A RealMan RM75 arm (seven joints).
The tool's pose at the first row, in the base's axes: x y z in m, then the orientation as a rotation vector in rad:
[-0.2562, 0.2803, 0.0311, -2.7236, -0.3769, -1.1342]
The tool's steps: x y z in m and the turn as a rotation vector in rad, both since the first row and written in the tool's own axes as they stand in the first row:
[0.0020, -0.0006, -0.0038, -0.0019, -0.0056, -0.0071]
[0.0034, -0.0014, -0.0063, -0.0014, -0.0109, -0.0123]
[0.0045, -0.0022, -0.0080, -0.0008, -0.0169, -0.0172]
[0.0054, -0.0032, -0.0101, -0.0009, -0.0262, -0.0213]
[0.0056, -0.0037, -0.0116, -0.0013, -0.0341, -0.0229]
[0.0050, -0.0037, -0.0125, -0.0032, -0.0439, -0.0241]
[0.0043, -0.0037, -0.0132, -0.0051, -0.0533, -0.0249]
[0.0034, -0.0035, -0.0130, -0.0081, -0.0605, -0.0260]
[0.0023, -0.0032, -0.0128, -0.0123, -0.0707, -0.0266]
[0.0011, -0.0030, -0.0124, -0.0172, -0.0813, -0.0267]
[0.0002, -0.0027, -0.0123, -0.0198, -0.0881, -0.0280]
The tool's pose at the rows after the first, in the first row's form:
[-0.2576, 0.2803, 0.0352, -2.7298, -0.3868, -1.1295]
[-0.2585, 0.2806, 0.0380, -2.7335, -0.3951, -1.1235]
[-0.2592, 0.2812, 0.0400, -2.7375, -0.4031, -1.1165]
[-0.2603, 0.2817, 0.0422, -2.7441, -0.4101, -1.1052]
[-0.2613, 0.2819, 0.0434, -2.7498, -0.4133, -1.0952]
[-0.2623, 0.2816, 0.0436, -2.7579, -0.4154, -1.0833]
[-0.2632, 0.2813, 0.0436, -2.7657, -0.4170, -1.0718]
[-0.2637, 0.2810, 0.0428, -2.7730, -0.4181, -1.0638]
[-0.2642, 0.2806, 0.0418, -2.7832, -0.4184, -1.0522]
[-0.2647, 0.2803, 0.0407, -2.7942, -0.4178, -1.0402]
[-0.2651, 0.2799, 0.0400, -2.8009, -0.4193, -1.0325]

